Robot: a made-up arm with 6 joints.
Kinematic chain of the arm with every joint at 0, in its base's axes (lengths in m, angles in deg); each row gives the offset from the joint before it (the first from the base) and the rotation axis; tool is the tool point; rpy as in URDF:
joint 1: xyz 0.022 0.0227 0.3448 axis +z
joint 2: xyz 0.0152 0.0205 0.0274 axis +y
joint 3: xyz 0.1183 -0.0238 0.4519 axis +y
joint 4: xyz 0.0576 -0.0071 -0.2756 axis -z
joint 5: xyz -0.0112 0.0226 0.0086 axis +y
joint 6: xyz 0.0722 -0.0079 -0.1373 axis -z
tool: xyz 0.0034 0.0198 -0.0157 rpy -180 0 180
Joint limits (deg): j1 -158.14..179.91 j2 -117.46..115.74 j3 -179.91..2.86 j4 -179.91..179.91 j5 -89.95..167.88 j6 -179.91..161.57
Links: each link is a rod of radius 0.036 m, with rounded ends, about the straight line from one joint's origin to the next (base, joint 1, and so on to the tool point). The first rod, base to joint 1, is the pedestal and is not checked.
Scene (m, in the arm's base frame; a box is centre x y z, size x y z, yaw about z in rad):
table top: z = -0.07
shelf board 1: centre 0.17 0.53 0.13 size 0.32 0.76 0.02 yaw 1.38
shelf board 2: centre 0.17 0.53 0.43 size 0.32 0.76 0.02 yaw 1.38
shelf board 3: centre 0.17 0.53 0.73 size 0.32 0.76 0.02 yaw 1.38
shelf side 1: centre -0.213 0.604 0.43 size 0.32 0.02 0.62 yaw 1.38
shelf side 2: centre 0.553 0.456 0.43 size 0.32 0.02 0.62 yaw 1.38
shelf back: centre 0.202 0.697 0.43 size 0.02 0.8 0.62 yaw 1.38
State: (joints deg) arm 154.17 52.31 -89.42 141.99 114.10 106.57
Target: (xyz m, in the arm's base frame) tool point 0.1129 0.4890 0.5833
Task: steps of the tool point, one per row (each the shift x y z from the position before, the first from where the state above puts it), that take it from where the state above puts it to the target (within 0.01 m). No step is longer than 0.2 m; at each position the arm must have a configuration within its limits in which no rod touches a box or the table.
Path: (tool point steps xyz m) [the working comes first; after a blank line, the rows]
Joints at the target: 74.33 5.57 -18.39 163.12 113.95 106.15
Straight joint move there: touches shelf board 2, shelf side 1.

1: 0.0354 -0.0880 -0.1119
2: 0.0668 -0.0826 -0.0809
3: 0.0851 -0.0682 -0.0465
4: 0.0888 -0.0496 -0.0129
5: 0.0787 -0.0316 0.0160
6: -0.0174 0.1253 0.0813
7: 0.0441 0.1220 0.0795
8: 0.0947 0.0877 0.0726
9: 0.1201 0.0332 0.0611
10: 0.1141 -0.0251 0.0458
11: 0.0802 -0.0703 0.0270
12: 0.0190 0.0889 0.0262
13: 0.0178 0.0897 0.0002
14: 0.0138 0.0835 -0.0264

